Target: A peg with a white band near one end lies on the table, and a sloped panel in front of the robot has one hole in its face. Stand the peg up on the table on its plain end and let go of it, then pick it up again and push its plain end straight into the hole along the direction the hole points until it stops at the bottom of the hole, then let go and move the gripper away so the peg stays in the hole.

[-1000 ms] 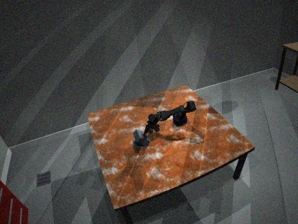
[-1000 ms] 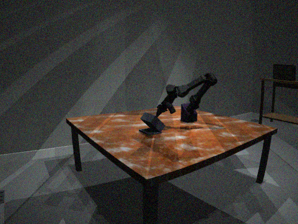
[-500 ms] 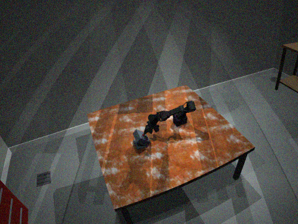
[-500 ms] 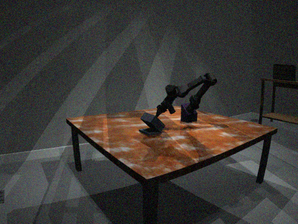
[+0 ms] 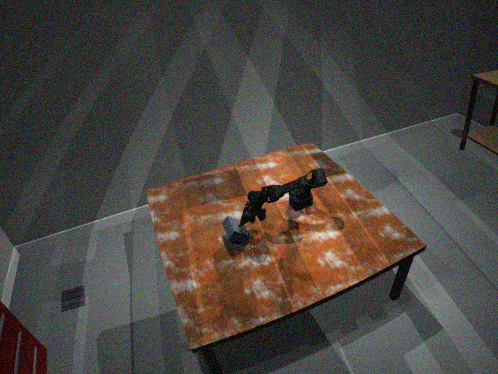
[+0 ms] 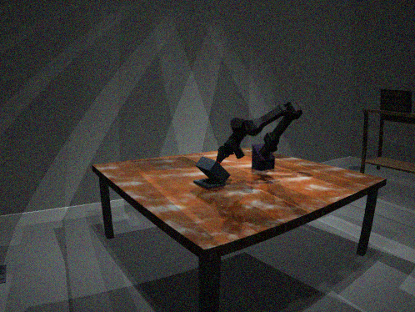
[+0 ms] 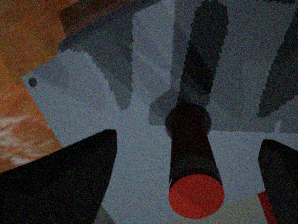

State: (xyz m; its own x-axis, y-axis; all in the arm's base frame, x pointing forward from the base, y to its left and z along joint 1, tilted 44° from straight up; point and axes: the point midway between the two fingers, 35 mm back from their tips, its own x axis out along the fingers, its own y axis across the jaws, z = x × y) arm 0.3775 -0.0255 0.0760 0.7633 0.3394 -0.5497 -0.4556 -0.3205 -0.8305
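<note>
My gripper tip is 1 cm below the peg and 1 cm past it. Round my gripper tip: sloped panel: 3 cm below, 3 cm ahead.
</note>
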